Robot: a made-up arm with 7 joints. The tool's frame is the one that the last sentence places.
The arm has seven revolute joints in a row. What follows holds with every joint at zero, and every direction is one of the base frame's. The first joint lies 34.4 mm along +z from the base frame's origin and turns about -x. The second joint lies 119 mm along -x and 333.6 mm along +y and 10.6 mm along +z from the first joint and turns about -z. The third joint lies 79.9 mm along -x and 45.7 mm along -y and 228.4 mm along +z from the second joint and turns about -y. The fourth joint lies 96 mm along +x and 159.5 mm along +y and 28.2 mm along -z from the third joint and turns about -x. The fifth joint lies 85.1 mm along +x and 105.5 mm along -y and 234.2 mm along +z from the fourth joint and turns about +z. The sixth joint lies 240 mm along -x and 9.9 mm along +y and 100.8 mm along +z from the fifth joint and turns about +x. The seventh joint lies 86.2 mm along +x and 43 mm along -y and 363.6 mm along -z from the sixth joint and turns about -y. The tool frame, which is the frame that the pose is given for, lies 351.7 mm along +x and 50.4 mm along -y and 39.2 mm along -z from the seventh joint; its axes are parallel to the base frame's.
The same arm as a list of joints. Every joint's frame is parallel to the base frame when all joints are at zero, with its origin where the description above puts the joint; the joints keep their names.
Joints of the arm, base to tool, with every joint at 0 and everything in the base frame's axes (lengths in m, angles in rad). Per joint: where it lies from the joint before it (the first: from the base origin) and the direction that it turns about. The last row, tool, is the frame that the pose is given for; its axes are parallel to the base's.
joint 1: origin 0.0000 0.0000 0.0344 axis -1 0 0
joint 2: origin -0.1190 0.3336 0.0106 axis 0 0 -1
joint 3: origin -0.0799 -0.0457 0.2284 axis 0 -1 0
joint 4: origin 0.0960 0.1595 -0.0282 axis -1 0 0
joint 5: origin 0.0851 -0.1055 0.2342 axis 0 0 1
joint 6: origin -0.2400 0.0099 0.1008 axis 1 0 0
joint 7: origin 0.0862 -0.0430 -0.3636 axis 0 -1 0
tool: origin 0.3517 -0.0504 -0.0392

